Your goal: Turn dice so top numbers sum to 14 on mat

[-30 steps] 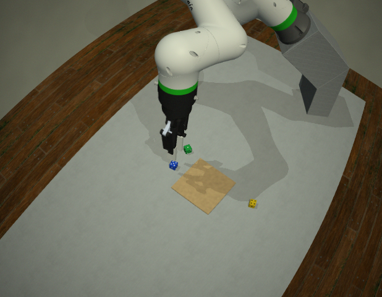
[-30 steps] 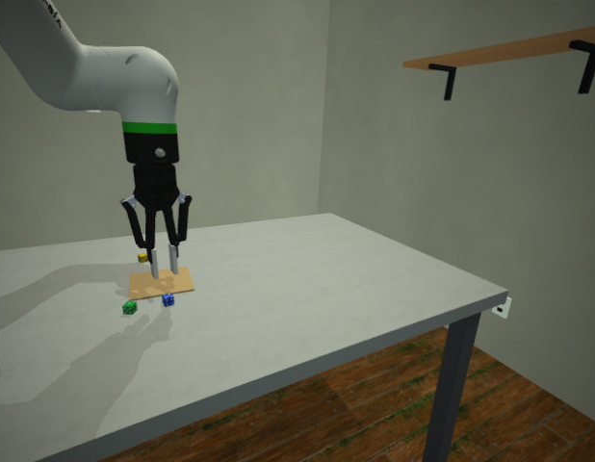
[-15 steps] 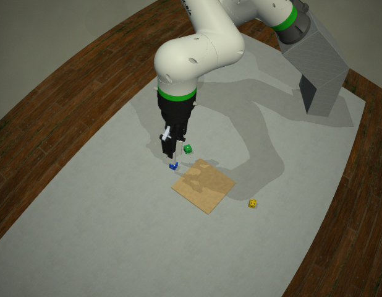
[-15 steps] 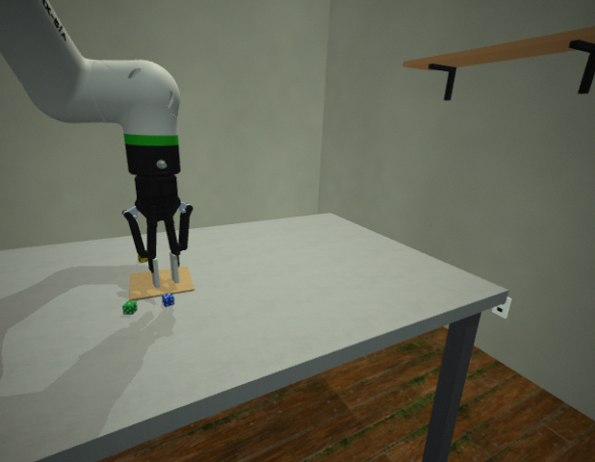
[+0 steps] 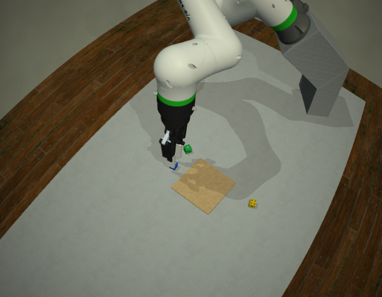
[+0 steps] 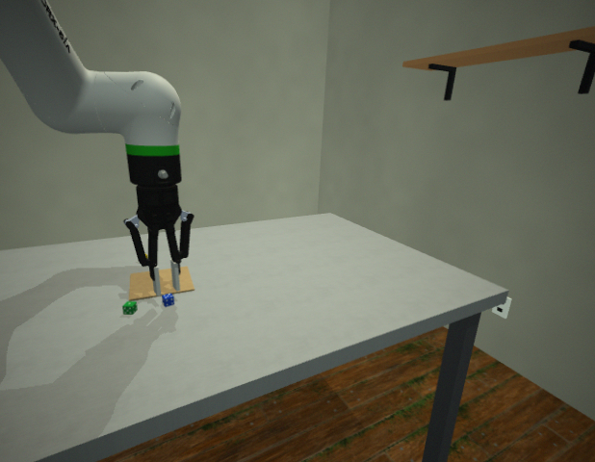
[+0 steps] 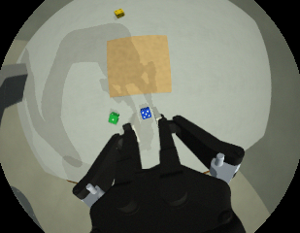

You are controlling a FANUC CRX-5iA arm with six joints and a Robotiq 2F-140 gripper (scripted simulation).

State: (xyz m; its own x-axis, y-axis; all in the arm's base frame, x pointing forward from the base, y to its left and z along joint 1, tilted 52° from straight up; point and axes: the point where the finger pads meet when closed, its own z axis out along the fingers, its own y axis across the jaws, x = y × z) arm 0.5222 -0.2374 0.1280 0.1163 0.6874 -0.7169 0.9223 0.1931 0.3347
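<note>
My gripper is now 60 mm above the blue die. From my hand the other things lie so: yellow die (270 mm to the left, 60 mm below, 40 mm ahead); then green die (70 mm behind, 60 mm below, 20 mm to the left); then tan mat (110 mm to the left, 60 mm below, 30 mm ahead).
</note>
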